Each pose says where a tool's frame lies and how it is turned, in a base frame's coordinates. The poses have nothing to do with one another.
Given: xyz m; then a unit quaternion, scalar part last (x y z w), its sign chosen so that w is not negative.
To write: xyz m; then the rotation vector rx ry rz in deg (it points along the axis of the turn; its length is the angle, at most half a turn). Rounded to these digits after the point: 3 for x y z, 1 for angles.
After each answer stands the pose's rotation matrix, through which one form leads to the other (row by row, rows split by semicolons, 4 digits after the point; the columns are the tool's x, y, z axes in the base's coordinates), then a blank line. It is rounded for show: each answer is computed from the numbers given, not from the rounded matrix.
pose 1, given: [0.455, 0.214, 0.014, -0.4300, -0.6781, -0.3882, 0.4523]
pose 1, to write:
[0.455, 0.214, 0.014, -60.9, -96.0, -54.9]
-0.2210 0.9343 -0.2796; 0.2320 0.3288 0.9155; 0.9473 0.1375 -0.2894

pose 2, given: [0.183, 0.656, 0.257, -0.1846, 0.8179, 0.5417, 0.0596]
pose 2, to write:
[0.183, 0.656, 0.257, -32.0, 141.9, 94.0]
-0.9247 -0.3665 -0.1025; -0.2374 0.3450 0.9081; -0.2975 0.8641 -0.4060

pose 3, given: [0.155, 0.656, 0.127, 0.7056, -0.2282, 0.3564, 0.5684]
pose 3, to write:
[0.155, 0.656, 0.127, 95.0, -30.7, 48.0]
0.6418 -0.7272 0.2435; 0.0831 -0.2497 -0.9647; 0.7623 0.6394 -0.0998

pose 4, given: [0.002, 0.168, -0.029, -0.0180, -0.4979, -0.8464, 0.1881]
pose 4, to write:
[0.002, 0.168, -0.029, -2.9, -80.3, -136.4]
-0.9286 0.3363 -0.1568; -0.3005 -0.4334 0.8496; 0.2178 0.8361 0.5035

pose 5, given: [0.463, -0.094, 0.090, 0.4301, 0.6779, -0.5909, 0.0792]
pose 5, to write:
[0.463, -0.094, 0.090, 73.7, 116.2, -101.3]
-0.6175 0.6767 -0.4009; 0.4895 -0.0683 -0.8693; -0.6157 -0.7330 -0.2891

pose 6, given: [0.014, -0.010, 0.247, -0.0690, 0.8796, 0.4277, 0.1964]
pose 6, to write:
[0.014, -0.010, 0.247, -11.1, 141.2, 68.6]
-0.9133 -0.2894 0.2865; 0.0466 0.6246 0.7795; -0.4045 0.7253 -0.5570

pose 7, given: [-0.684, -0.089, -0.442, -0.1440, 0.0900, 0.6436, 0.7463]
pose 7, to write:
[-0.684, -0.089, -0.442, -18.1, 11.3, 80.7]
0.1554 -0.9865 -0.0510; 0.9347 0.1301 0.3308; -0.3197 -0.0991 0.9423

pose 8, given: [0.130, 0.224, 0.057, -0.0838, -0.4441, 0.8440, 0.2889]
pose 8, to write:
[0.130, 0.224, 0.057, -12.8, -67.9, 129.1]
-0.8190 -0.4132 -0.3980; 0.5621 -0.4387 -0.7012; 0.1151 -0.7980 0.5915

